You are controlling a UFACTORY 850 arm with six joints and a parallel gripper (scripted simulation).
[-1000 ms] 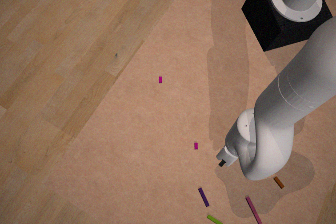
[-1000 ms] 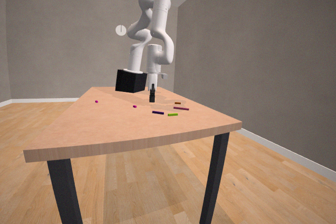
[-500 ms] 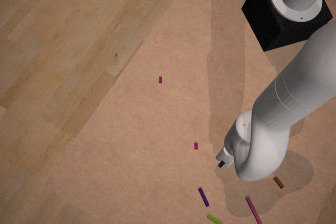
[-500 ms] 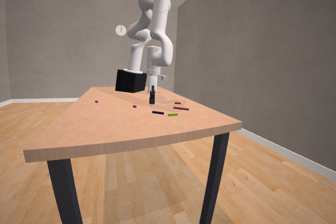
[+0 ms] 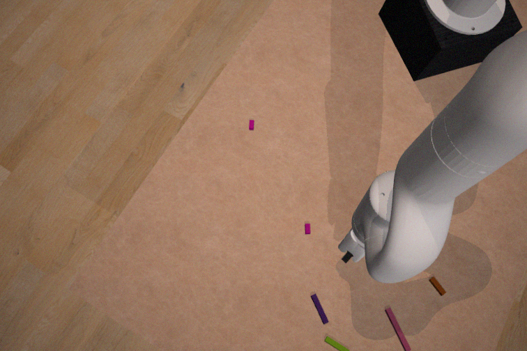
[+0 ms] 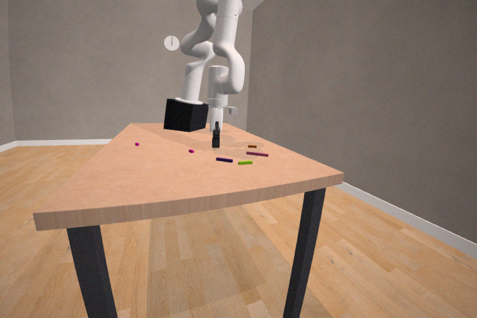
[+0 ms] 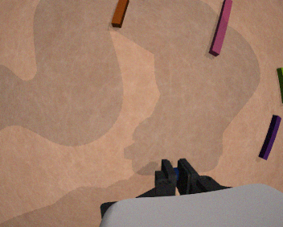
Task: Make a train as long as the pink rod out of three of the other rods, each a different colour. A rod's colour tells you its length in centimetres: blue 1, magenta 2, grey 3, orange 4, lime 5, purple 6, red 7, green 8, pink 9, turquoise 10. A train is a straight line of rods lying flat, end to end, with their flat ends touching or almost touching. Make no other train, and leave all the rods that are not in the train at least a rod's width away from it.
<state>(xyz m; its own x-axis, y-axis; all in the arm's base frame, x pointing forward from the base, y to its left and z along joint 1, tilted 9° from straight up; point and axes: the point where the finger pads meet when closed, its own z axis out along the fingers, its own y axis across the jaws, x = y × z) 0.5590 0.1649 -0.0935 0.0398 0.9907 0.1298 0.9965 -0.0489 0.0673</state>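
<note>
The blue rod lies 20 mm below my hand. Also, from my hand: purple rod: 140 mm ahead, 20 mm to the left, 30 mm below; then orange rod: 50 mm behind, 180 mm to the left, 30 mm below; then pink rod: 70 mm ahead, 160 mm to the left, 30 mm below.
</note>
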